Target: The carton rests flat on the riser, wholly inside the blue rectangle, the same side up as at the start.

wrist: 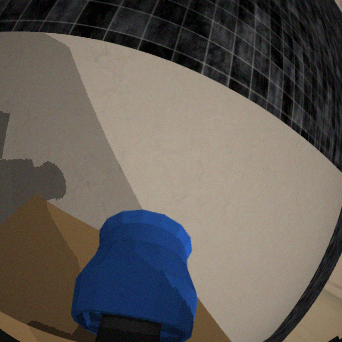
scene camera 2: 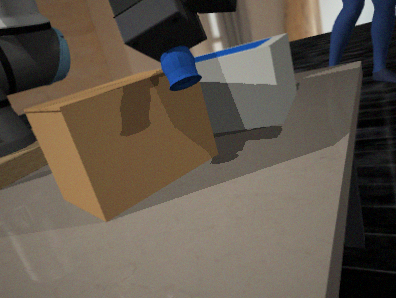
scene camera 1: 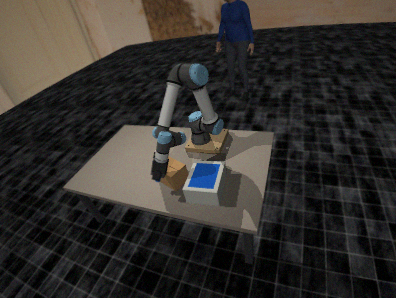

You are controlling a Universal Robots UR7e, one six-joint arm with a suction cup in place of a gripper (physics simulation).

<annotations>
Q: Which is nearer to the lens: the brown carton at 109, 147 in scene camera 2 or the grey riser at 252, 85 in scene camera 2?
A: The brown carton.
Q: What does the grey riser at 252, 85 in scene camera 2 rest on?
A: The table.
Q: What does the brown carton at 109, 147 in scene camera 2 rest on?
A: The table.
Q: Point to my suction cup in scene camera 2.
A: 178, 64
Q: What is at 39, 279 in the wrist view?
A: A brown carton.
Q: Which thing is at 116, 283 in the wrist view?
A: My suction cup.
</annotations>
